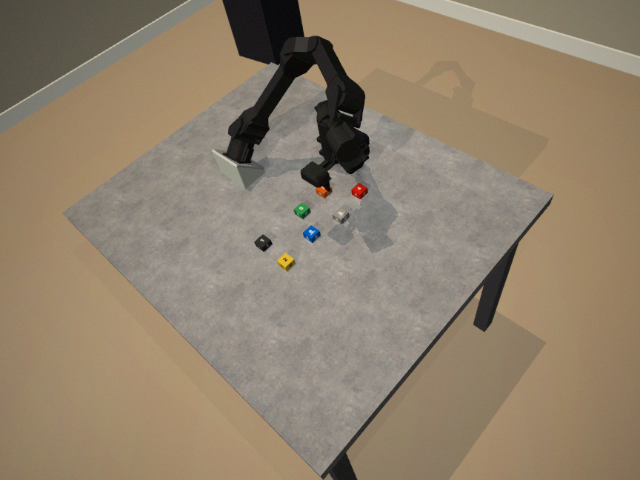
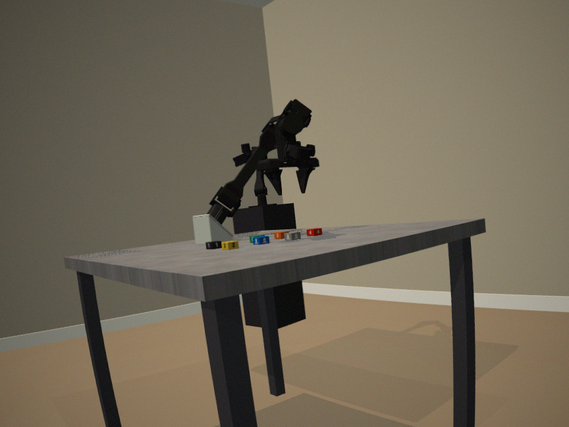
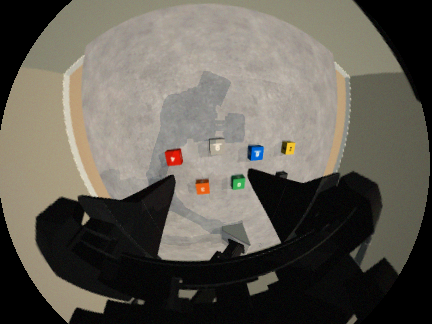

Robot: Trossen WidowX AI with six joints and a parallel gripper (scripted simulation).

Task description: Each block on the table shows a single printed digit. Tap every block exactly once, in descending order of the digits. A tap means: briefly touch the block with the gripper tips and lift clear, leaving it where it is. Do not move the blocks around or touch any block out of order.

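The grey block is 20 mm to the right of my gripper tip and 120 mm below it. Also, from my gripper tip: blue block: 30 mm behind, 110 mm to the right, 120 mm below; then orange block: 90 mm behind, 30 mm to the left, 120 mm below; then red block: 80 mm to the left, 120 mm below.
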